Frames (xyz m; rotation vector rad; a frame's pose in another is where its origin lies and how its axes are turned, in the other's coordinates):
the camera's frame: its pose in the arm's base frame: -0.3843 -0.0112 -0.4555 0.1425 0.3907 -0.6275
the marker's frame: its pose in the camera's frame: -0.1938 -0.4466 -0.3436 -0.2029 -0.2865 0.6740
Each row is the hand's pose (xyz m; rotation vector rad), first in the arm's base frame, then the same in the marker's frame.
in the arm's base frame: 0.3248 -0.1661 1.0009 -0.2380 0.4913 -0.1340
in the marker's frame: 1.0313 -0.0822 1.8231 -0.1998 0.3910 -0.2018
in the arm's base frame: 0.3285 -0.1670 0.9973 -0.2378 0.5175 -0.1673
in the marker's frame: 1.0353 -0.0833 1.8200 -0.1970 0.4176 -0.2345
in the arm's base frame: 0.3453 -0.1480 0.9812 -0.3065 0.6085 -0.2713
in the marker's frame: 1.0549 -0.0652 1.8061 -0.2570 0.5125 -0.3399
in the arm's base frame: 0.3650 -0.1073 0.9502 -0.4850 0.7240 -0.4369
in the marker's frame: 1.0802 -0.0254 1.7782 -0.4223 0.6375 -0.5109
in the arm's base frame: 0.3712 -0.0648 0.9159 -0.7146 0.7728 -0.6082
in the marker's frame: 1.0927 0.0170 1.7456 -0.6404 0.6993 -0.6905
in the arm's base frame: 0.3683 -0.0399 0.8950 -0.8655 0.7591 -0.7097
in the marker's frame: 1.0936 0.0423 1.7249 -0.7860 0.6947 -0.7981
